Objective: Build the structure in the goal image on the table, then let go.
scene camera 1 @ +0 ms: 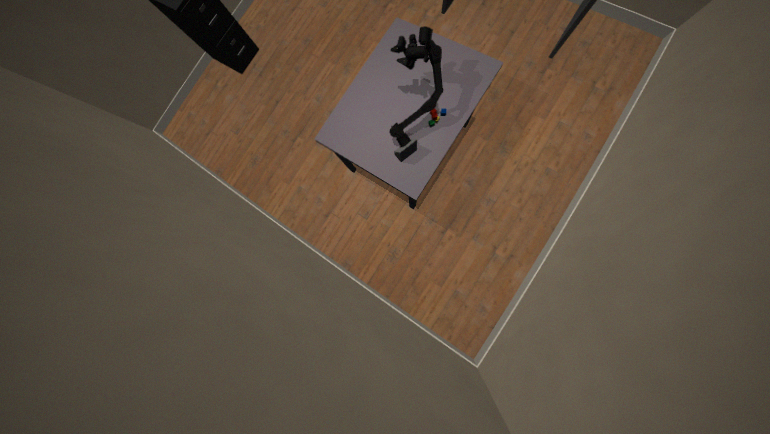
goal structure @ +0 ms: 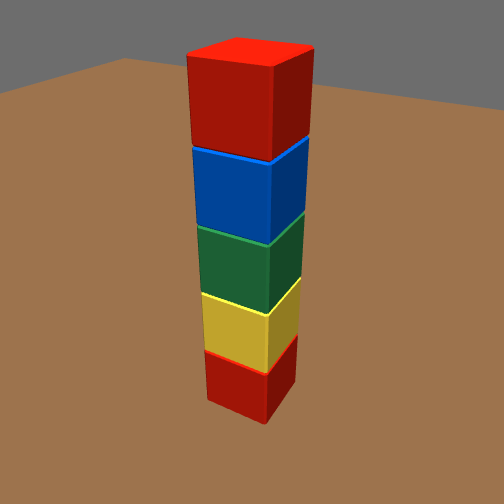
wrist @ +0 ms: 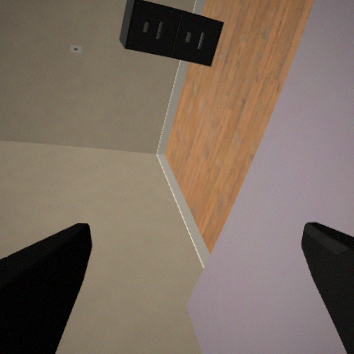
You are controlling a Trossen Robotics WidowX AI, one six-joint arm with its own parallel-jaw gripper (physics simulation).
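Frame: origin at the arm's base, x right, y back, z down, level; millimetres.
Where they show: gripper, fingertip midpoint: (scene camera 1: 393, 55) (wrist: 197, 235); arm's base, origin of the base link: (scene camera 1: 405, 144).
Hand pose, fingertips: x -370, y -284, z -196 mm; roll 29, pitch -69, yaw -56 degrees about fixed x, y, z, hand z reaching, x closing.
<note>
Things, the pixels of their top centre, and the offset from my fingertips. Level surfaces: height alone.
- small red block, middle of its top: (scene camera 1: 434, 115) dz +211, dx +365, dy +9 mm
- yellow block, middle of its top: (scene camera 1: 436, 117) dz +244, dx +376, dy -2 mm
- green block, middle of its top: (scene camera 1: 431, 121) dz +244, dx +373, dy +39 mm
- blue block, middle of its top: (scene camera 1: 443, 110) dz +244, dx +378, dy -70 mm
- table, its level: dz +277 mm
A small red block (scene camera 1: 433, 113), a yellow block (scene camera 1: 437, 118), a green block (scene camera 1: 431, 123) and a blue block (scene camera 1: 443, 112) are close together on the table (scene camera 1: 355, 118) (wrist: 300, 165), beside the middle of the arm in the scene view. The red, yellow and green ones look bunched; the blue one is slightly apart. Whether any is stacked is too small to tell. My gripper (scene camera 1: 396, 55) (wrist: 197, 235) is open and empty, raised above the far part of the table, well away from the blocks. The blocks do not show in the wrist view.
The arm (scene camera 1: 437, 72) stands on its base (scene camera 1: 405, 150) near the front of the table and arches past the blocks. A black cabinet (scene camera 1: 229, 40) (wrist: 172, 32) stands on the floor beyond the table's left side. A dark post (scene camera 1: 571, 29) stands at the upper right.
</note>
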